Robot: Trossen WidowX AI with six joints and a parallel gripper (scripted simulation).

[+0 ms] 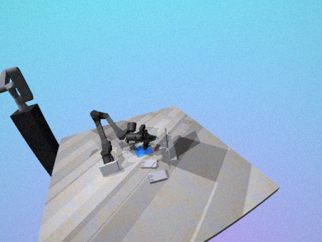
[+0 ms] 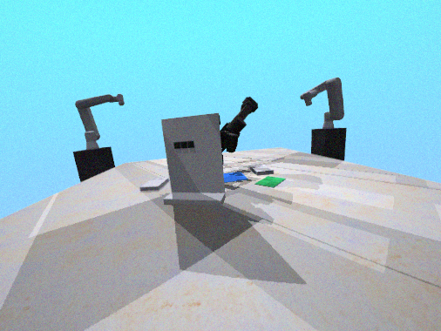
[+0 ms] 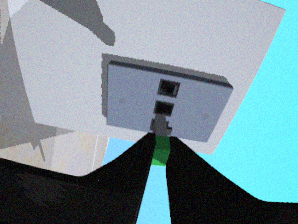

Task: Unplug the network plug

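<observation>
Right now the blue marked square is 15 cm below my gripper tip, 10 cm to the left of it and 9 cm behind it. Also, from my gripper tip: white upright panel 8 cm ahead, 5 cm below, 3 cm to the right; green patch 23 cm to the left, 15 cm below, 1 cm ahead.
</observation>
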